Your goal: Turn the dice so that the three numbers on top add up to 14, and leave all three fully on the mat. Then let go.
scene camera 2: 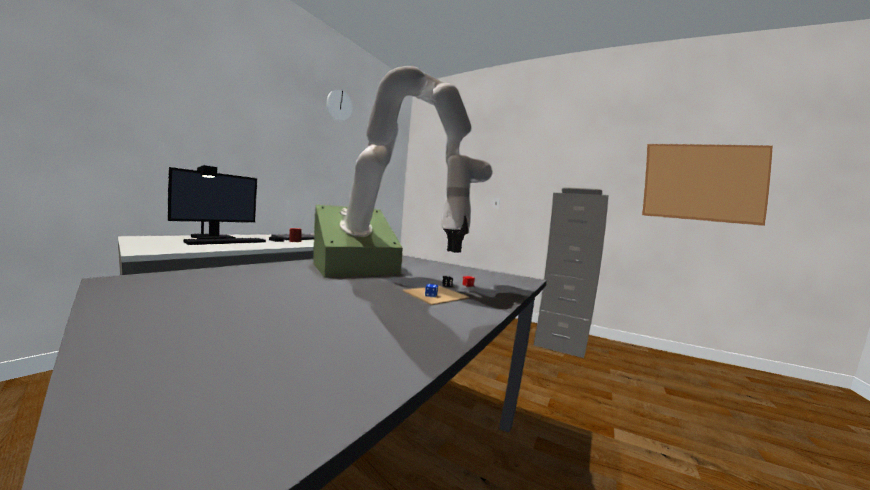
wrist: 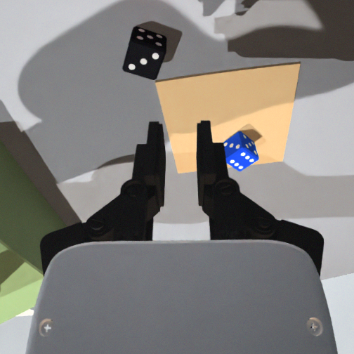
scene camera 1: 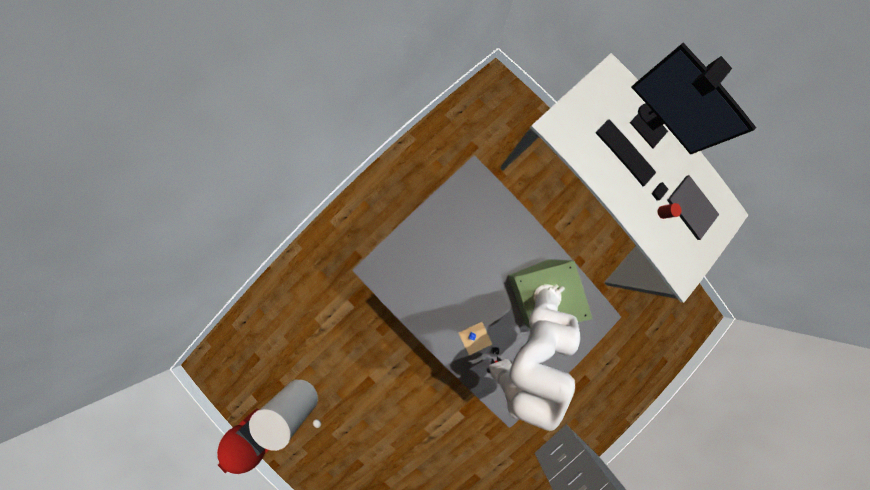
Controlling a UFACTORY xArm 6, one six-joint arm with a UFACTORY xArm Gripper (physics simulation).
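Places are measured from the arm's base along level axes (x ahead, y left, z up), in millimetres.
Pixels of known places: gripper, fingertip midpoint: point(scene camera 2: 454, 251) point(scene camera 1: 495, 360); arm's base at its link origin: point(scene camera 2: 356, 227) point(scene camera 1: 547, 297).
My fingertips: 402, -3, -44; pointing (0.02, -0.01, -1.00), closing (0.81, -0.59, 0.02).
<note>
For each thing: its top centre in the pictures, then the offset to it from my fingertips, as dx, dy, dz. Level surfaces: height alone.
- blue die at its top centre: point(scene camera 2: 431, 285) point(scene camera 1: 472, 337) -13, -134, -86
- tan mat at its top centre: point(scene camera 2: 436, 293) point(scene camera 1: 475, 338) -9, -107, -116
- black die at its top centre: point(scene camera 2: 447, 277) -20, +20, -90
- red die at its top centre: point(scene camera 2: 468, 277) +38, +75, -90
- grey table at its surface level: dz -120
The blue die point(scene camera 1: 472, 336) point(scene camera 2: 431, 290) point(wrist: 241, 151) lies on the tan mat point(scene camera 1: 482, 346) point(scene camera 2: 449, 297) point(wrist: 210, 95); its top face appears to show six. The black die point(scene camera 2: 447, 281) point(wrist: 145, 54) lies on the table off the mat, near one corner; its top appears to show three, a side five. The red die point(scene camera 2: 468, 281) lies off the mat beside the black one; its top number is too small to read, and it does not show in the wrist view. My gripper point(scene camera 2: 454, 250) point(wrist: 180, 138) is above the table, fingers apart by a narrow gap, empty.
The green base block point(scene camera 1: 580, 298) point(scene camera 2: 363, 261) stands on the grey table point(scene camera 1: 450, 237) point(scene camera 2: 243, 340) behind the dice. The table's edge point(scene camera 2: 426, 392) runs past the mat. A desk point(scene camera 1: 584, 115) with a monitor point(scene camera 1: 691, 100) point(scene camera 2: 211, 194) and a filing cabinet point(scene camera 2: 572, 273) stand away from the table.
</note>
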